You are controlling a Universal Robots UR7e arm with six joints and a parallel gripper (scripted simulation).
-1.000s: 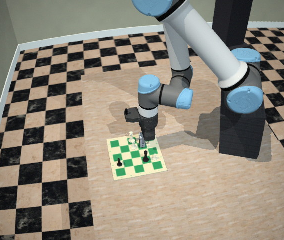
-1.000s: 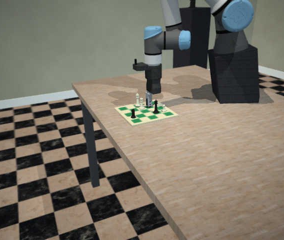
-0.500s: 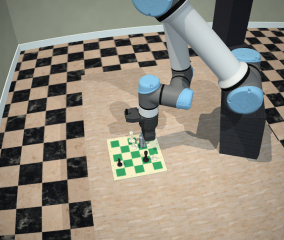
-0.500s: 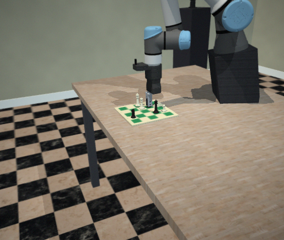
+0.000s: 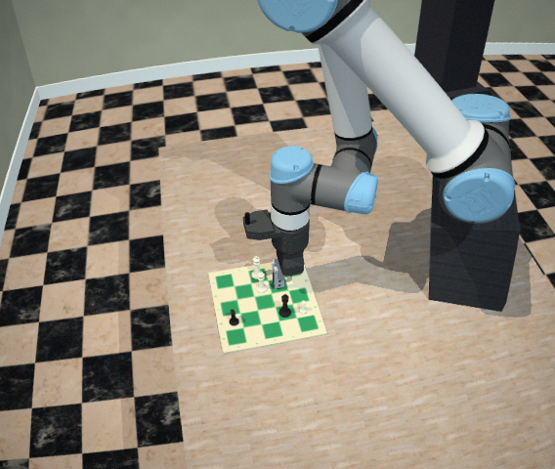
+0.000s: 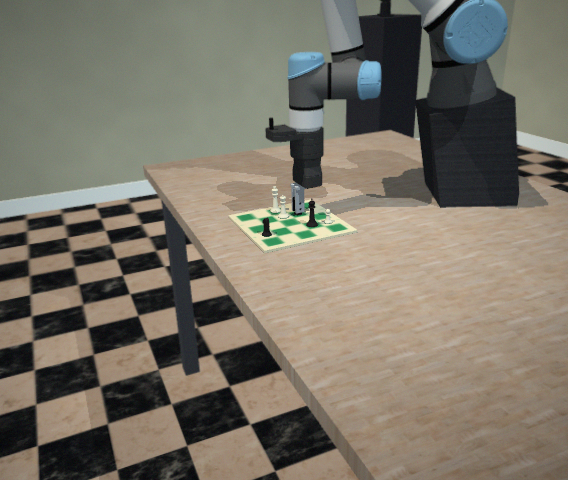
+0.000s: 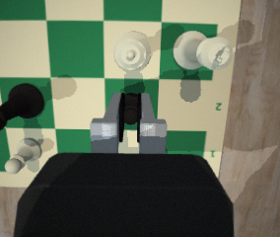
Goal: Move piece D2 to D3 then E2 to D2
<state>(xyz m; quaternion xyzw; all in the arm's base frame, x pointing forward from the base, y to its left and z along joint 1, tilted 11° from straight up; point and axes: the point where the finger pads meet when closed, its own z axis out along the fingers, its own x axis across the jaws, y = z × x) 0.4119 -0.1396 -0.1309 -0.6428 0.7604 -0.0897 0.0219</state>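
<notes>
The black pawn lies 10 mm below my hand. Round my hand: tall white piece: 50 mm to the right, 30 mm ahead, 10 mm above; green-and-cream board: 40 mm ahead, 30 mm to the left, 30 mm below; small white piece: 80 mm to the left, 20 mm behind, 10 mm below.
</notes>
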